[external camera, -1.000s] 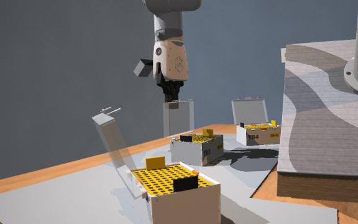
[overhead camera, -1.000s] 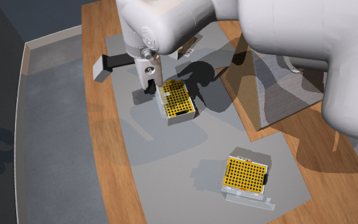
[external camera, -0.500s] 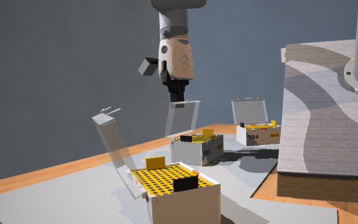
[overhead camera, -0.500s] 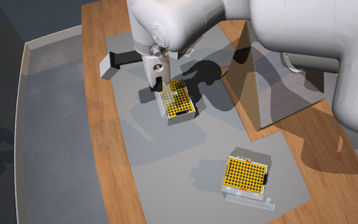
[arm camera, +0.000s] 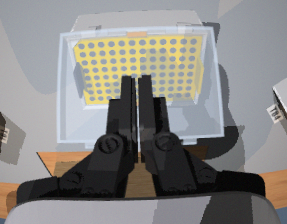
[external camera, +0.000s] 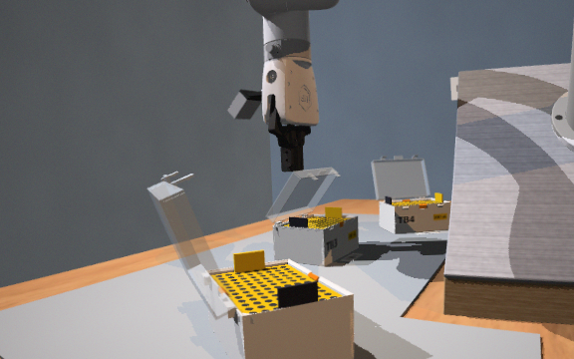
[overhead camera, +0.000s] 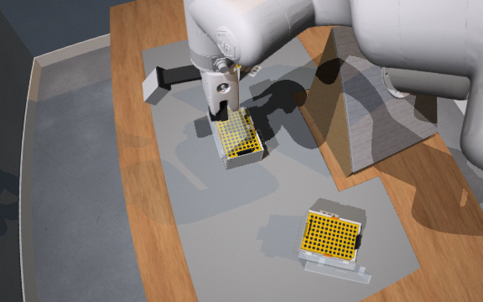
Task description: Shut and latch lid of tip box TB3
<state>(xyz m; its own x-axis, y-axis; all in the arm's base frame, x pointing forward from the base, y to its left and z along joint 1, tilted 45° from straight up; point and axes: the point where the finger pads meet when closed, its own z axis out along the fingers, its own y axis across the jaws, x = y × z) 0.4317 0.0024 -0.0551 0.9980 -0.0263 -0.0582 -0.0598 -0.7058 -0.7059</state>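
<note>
The yellow insert is 4 cm behind my hand and 10 cm below it. Also, from my hand: tip box TB4 (13 cm behind, 26 cm to the right, 9 cm below); tip box TB3 (4 cm behind, 9 cm below).
</note>
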